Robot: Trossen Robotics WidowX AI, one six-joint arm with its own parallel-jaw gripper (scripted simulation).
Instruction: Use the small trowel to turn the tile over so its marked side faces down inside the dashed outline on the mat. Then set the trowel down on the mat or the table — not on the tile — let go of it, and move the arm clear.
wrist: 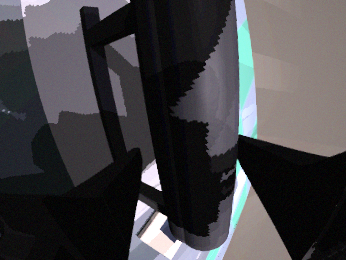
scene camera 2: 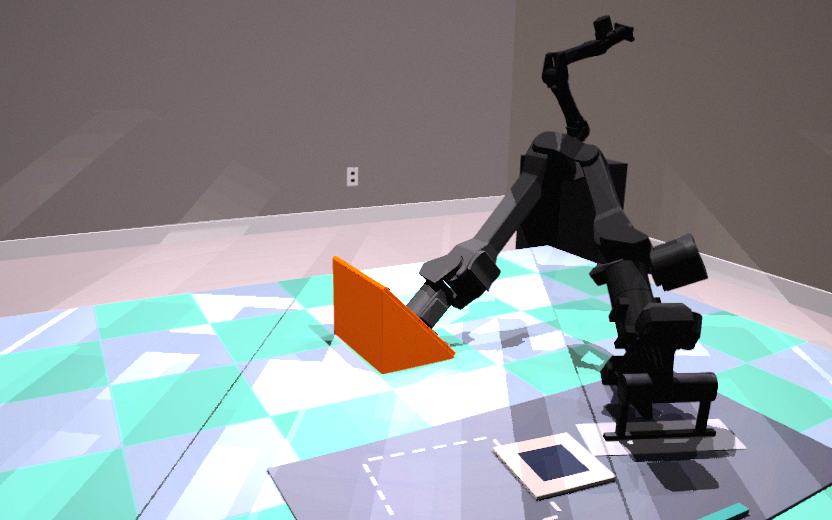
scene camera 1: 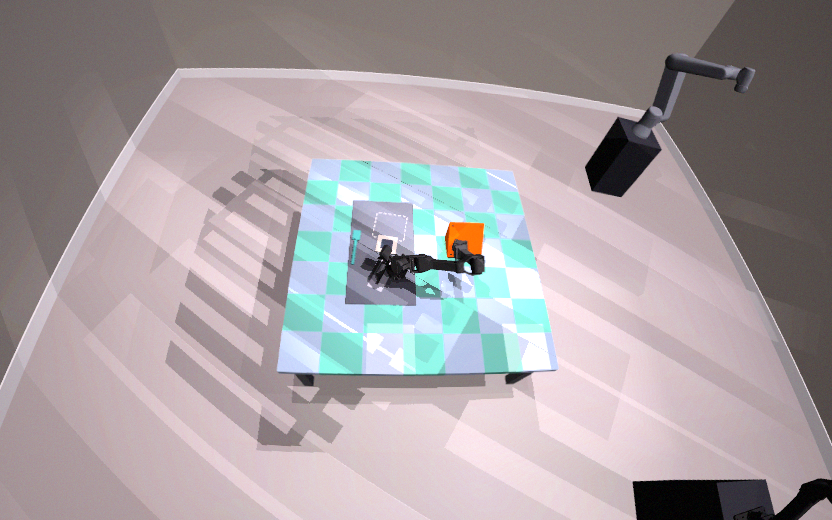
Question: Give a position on a tile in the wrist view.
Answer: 157, 231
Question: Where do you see a grey mat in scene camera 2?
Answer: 779, 467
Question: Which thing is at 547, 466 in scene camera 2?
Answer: A tile.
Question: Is the gripper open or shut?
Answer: Open.
